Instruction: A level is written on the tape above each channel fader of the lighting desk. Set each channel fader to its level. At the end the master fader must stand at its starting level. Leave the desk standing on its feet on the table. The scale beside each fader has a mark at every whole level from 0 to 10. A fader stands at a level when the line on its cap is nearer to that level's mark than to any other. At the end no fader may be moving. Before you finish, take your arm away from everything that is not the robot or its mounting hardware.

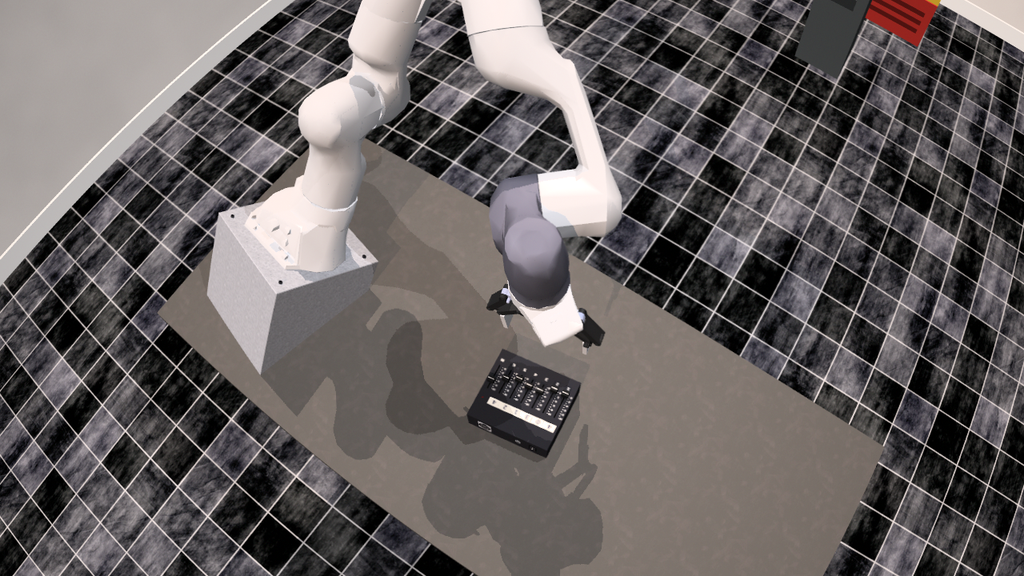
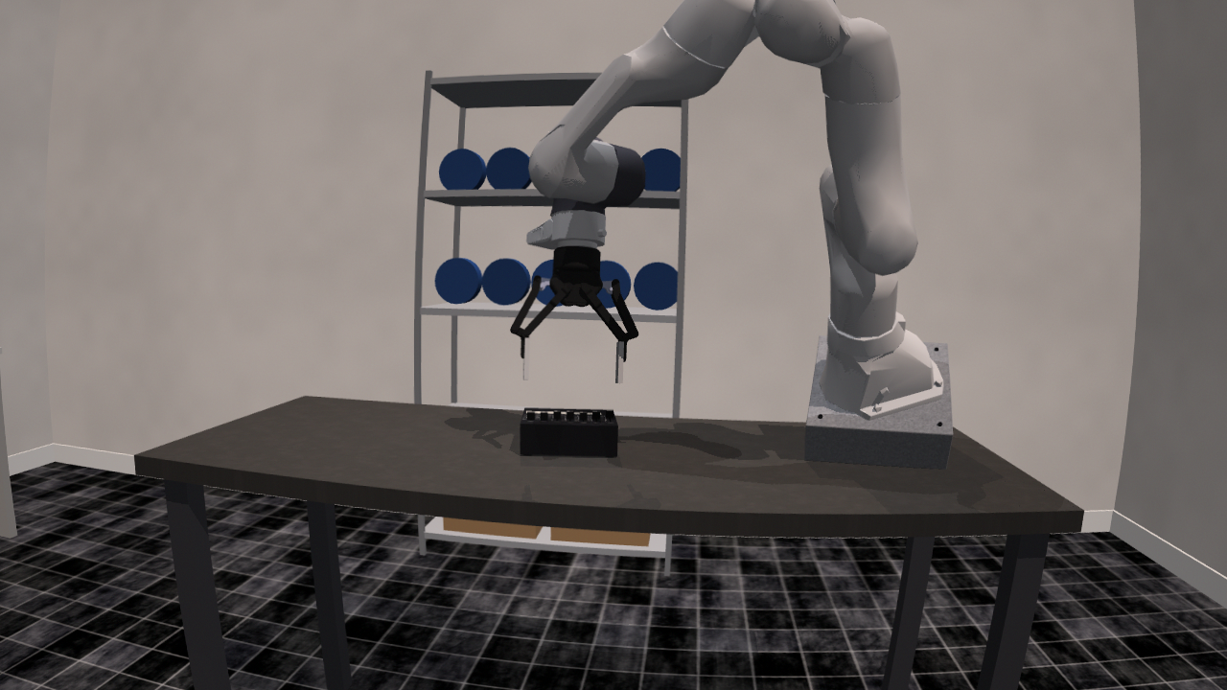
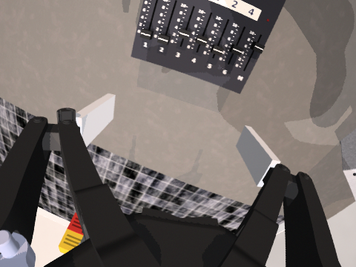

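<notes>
My hand is 100 mm to the left of the master fader, 70 mm above it and 50 mm past it.
</notes>
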